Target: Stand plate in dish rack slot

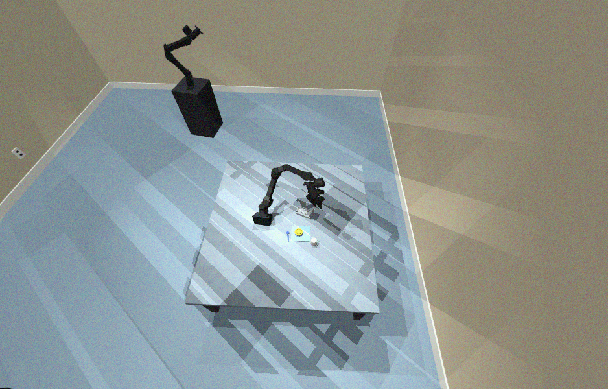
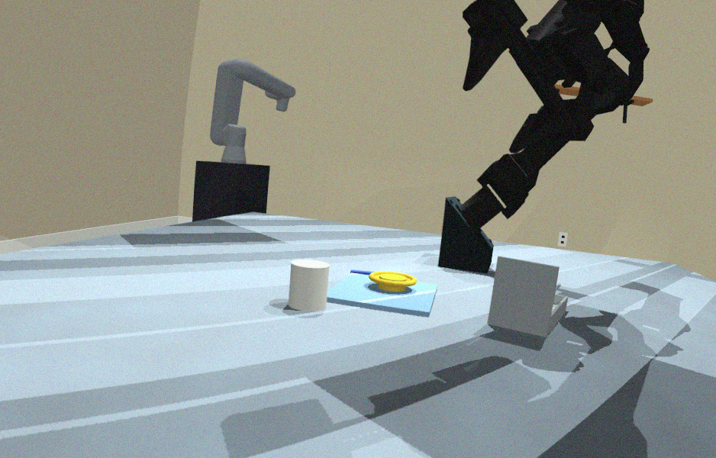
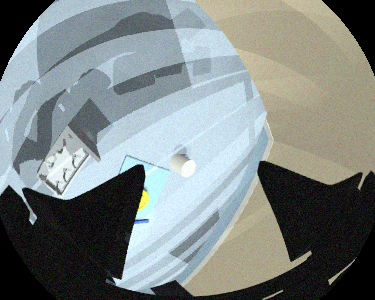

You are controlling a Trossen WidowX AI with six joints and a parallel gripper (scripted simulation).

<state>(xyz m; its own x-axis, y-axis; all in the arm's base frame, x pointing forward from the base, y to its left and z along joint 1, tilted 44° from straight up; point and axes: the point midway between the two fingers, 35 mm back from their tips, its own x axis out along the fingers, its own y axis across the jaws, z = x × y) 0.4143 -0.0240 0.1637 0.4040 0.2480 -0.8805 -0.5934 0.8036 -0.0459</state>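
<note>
My gripper tip is 12 cm past the yellow plate, 12 cm to the left of it and 21 cm above it. Round my gripper tip: cream cup (1 cm ahead, 18 cm to the right, 20 cm below); grey dish rack (12 cm behind, 6 cm to the left, 20 cm below); light blue mat (11 cm behind, 13 cm to the right, 22 cm below).
</note>
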